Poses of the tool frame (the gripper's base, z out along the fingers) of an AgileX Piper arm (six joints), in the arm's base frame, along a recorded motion.
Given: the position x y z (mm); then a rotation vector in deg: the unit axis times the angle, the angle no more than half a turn.
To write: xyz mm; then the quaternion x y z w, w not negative. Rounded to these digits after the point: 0 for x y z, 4 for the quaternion.
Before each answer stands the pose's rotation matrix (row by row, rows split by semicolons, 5 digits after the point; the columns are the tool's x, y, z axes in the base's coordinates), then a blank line. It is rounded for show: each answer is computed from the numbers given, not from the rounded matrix.
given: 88, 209, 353, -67.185, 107.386, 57.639
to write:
-0.34724 -0.92516 0.15329; -0.38357 0.28928 0.87704; -0.85575 0.24574 -0.45531

88, 209, 353, -0.4524, 0.7232, 0.3882, 0.3488
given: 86, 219, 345, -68.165, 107.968, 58.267
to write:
-0.35248 -0.92618 0.13397; -0.39639 0.27745 0.87516; -0.84772 0.25537 -0.46492

86, 219, 345, -0.4569, 0.7237, 0.3905, 0.3391
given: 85, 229, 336, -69.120, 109.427, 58.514
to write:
-0.36495 -0.92385 0.11534; -0.41708 0.27299 0.86690; -0.83238 0.26827 -0.48495

85, 229, 336, -0.4602, 0.7285, 0.3896, 0.3252
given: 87, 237, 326, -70.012, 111.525, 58.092
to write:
-0.38035 -0.91928 0.10126; -0.44393 0.27752 0.85201; -0.81134 0.27911 -0.51365

87, 237, 326, -0.4625, 0.7368, 0.3838, 0.3096
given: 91, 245, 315, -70.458, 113.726, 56.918
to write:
-0.39487 -0.91345 0.09845; -0.46870 0.29245 0.83354; -0.79019 0.28300 -0.54361

91, 245, 315, -0.4627, 0.7468, 0.3738, 0.2975
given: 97, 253, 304, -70.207, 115.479, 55.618
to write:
-0.40800 -0.90686 0.10557; -0.48281 0.31246 0.81809; -0.77488 0.28281 -0.56532

97, 253, 304, -0.4596, 0.7559, 0.3641, 0.2912
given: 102, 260, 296, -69.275, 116.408, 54.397
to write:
-0.41693 -0.90061 0.12280; -0.48358 0.33418 0.80900; -0.76962 0.27791 -0.57485

102, 260, 296, -0.4538, 0.7626, 0.3563, 0.2926
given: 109, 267, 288, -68.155, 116.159, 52.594
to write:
-0.41165 -0.89817 0.15438; -0.47655 0.35654 0.80361; -0.77682 0.25724 -0.57479

109, 267, 288, -0.4491, 0.7653, 0.3465, 0.3042
